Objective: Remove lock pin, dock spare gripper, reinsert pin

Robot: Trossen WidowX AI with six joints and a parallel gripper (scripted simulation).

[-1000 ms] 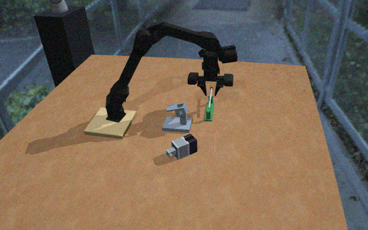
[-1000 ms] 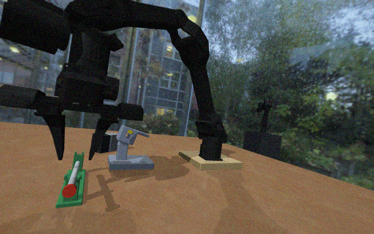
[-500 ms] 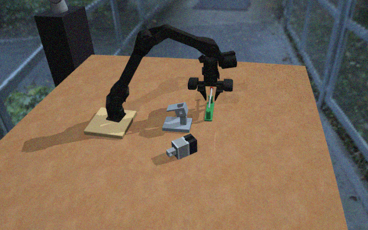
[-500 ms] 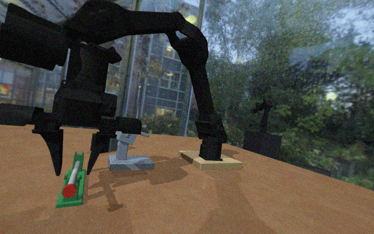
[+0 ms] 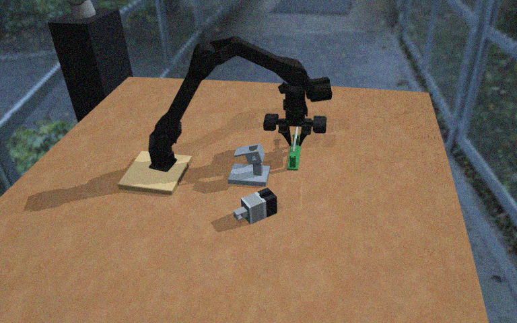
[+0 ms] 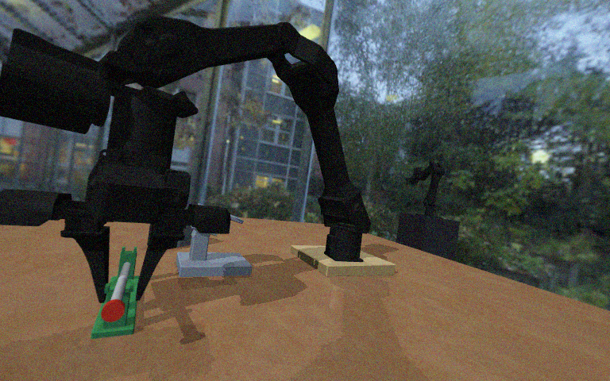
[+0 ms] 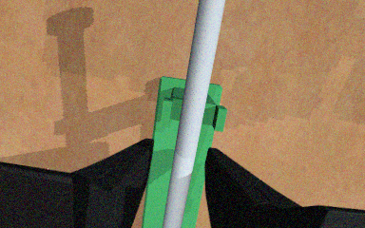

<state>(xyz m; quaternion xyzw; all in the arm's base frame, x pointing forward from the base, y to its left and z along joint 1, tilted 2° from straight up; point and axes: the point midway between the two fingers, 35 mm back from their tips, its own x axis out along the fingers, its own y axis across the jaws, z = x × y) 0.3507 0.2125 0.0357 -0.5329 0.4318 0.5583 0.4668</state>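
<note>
My gripper tip is 40 mm to the left of the green cradle, 10 mm below it and 10 mm short of it. Also, from my gripper tip: socket (170 mm to the right, 80 mm behind, 30 mm above); then spare gripper (320 mm to the right, 10 mm behind, 10 mm above).
</note>
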